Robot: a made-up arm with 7 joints.
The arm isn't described. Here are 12 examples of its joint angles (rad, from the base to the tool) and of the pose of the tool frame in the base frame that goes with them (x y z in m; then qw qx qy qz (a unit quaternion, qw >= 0)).
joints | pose
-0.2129 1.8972 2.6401 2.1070 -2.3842 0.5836 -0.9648 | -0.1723 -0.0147 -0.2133 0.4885 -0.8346 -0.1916 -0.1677
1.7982 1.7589 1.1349 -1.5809 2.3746 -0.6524 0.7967 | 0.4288 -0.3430 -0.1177 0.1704 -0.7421 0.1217 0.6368
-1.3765 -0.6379 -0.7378 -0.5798 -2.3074 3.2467 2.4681 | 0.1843 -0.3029 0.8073 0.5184 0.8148 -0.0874 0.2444
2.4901 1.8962 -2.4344 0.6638 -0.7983 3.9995 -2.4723 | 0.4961 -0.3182 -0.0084 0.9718 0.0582 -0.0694 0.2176
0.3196 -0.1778 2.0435 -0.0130 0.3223 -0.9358 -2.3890 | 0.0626 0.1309 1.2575 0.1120 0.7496 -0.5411 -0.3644
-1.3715 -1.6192 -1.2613 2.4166 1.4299 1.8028 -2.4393 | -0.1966 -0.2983 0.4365 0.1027 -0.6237 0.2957 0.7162
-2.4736 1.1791 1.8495 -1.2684 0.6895 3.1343 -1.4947 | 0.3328 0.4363 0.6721 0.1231 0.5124 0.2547 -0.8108
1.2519 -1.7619 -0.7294 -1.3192 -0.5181 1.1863 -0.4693 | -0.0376 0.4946 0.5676 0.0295 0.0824 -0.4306 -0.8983
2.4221 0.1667 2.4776 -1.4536 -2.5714 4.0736 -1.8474 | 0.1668 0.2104 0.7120 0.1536 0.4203 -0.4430 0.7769
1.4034 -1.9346 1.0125 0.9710 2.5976 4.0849 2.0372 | -0.0475 0.6836 0.2397 0.0152 -0.2042 0.5731 -0.7935
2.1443 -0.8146 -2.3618 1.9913 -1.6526 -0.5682 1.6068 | 0.2680 0.2954 0.9709 0.7050 -0.0080 -0.5549 0.4415
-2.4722 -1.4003 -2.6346 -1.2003 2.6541 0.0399 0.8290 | -0.6500 -0.4543 0.0443 0.2915 -0.1989 0.8915 0.2842
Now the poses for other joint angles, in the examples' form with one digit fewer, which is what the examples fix.
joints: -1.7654 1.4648 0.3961 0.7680 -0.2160 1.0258 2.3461
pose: 0.114 0.909 0.638 0.234 -0.158 -0.018 -0.959
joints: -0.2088 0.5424 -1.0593 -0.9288 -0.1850 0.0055 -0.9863
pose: -0.574 0.318 0.901 0.817 0.138 -0.332 0.450
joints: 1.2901 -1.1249 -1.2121 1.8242 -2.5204 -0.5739 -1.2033
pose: 0.663 0.489 0.376 0.772 -0.197 -0.164 -0.582
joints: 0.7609 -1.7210 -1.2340 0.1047 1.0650 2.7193 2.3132
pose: 0.624 0.307 0.314 0.946 -0.269 0.156 -0.091
